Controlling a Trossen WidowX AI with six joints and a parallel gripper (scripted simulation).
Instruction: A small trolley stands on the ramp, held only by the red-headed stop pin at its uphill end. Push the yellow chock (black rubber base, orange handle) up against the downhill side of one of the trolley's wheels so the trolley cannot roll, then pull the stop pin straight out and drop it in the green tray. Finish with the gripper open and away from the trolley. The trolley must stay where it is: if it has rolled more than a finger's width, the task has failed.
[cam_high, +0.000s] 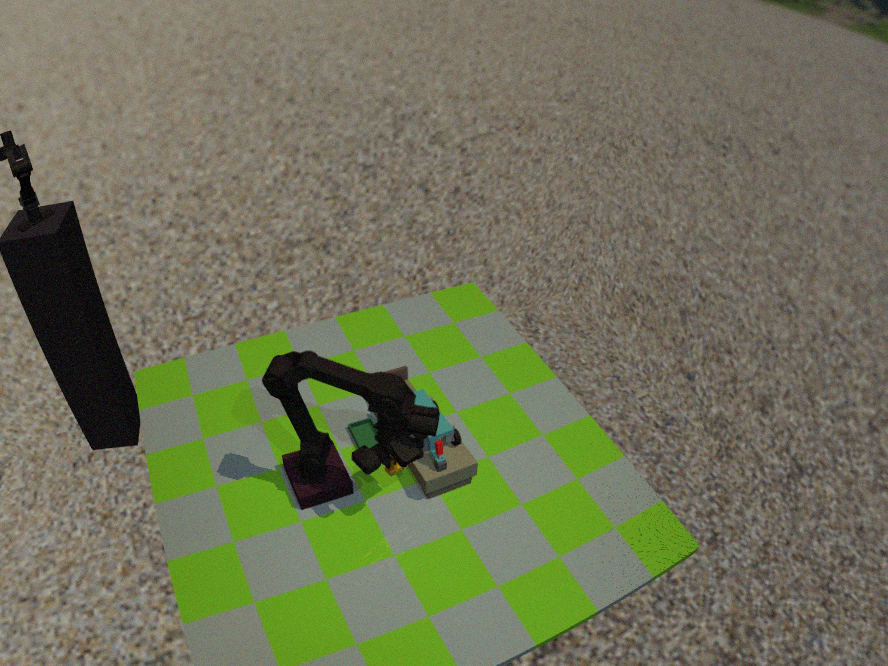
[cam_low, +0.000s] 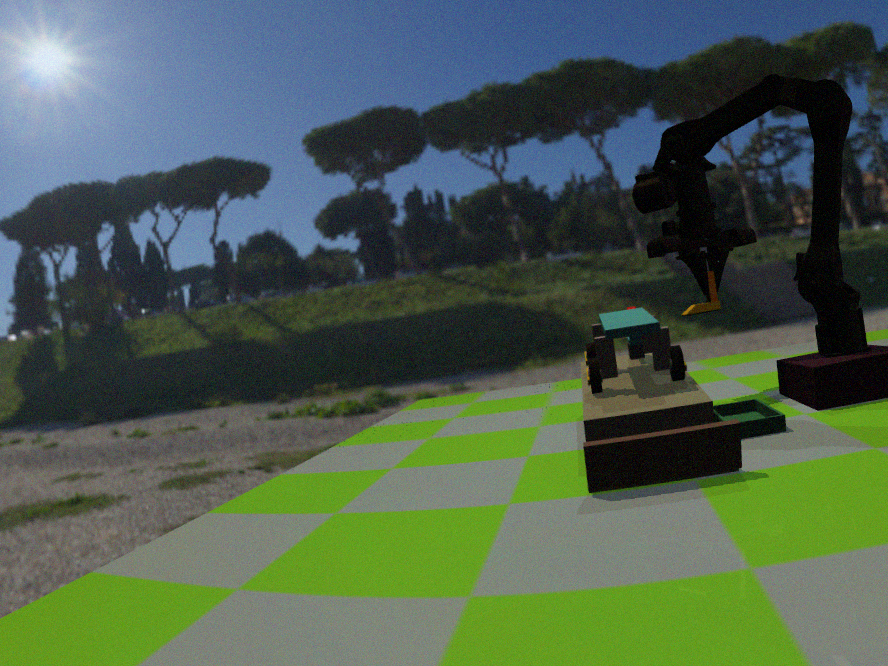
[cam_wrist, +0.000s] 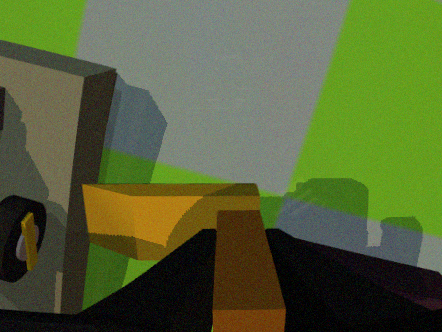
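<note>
The yellow chock is 20 mm ahead of my gripper tip, 10 mm to the left of it and 10 mm below it. Also, from my gripper tip: teal trolley (160 mm to the left, 130 mm ahead, 60 mm below); red-headed stop pin (140 mm ahead, 40 mm to the left, 40 mm below); green tray (230 mm to the left, 180 mm below, 20 mm behind).
</note>
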